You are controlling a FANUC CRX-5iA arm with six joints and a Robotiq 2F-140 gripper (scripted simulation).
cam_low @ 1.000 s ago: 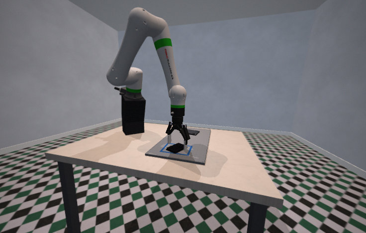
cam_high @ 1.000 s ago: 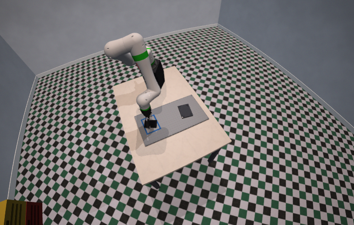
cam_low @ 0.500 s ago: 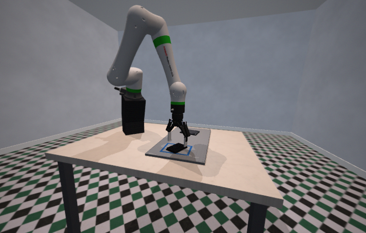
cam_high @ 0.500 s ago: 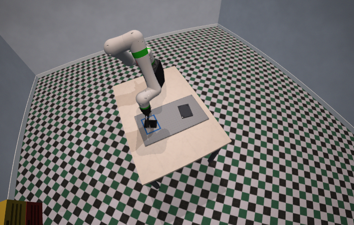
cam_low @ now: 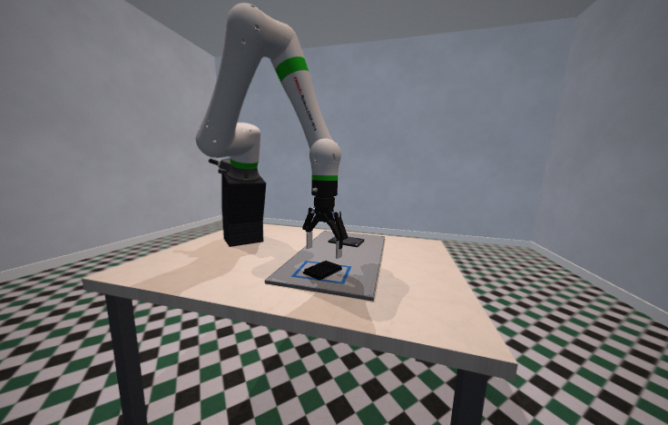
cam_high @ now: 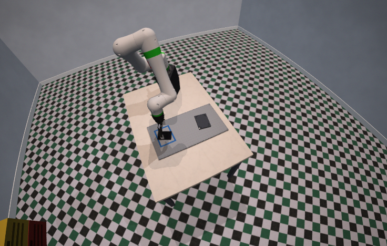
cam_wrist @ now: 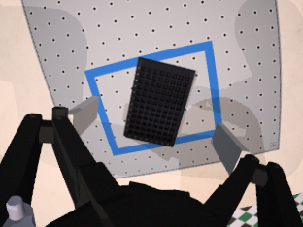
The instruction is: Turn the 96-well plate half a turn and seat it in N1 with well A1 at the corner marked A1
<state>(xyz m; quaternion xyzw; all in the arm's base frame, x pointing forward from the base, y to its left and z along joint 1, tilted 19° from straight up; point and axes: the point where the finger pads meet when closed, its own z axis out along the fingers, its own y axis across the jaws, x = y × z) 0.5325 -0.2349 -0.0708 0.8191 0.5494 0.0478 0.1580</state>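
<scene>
The black 96-well plate is 8 cm below my hand. The rest, counted from my hand: dark plate nest N1 (39 cm to the left, 8 cm below, 1 cm ahead); white A1 mark (32 cm to the left, 7 cm below, 7 cm ahead).
</scene>
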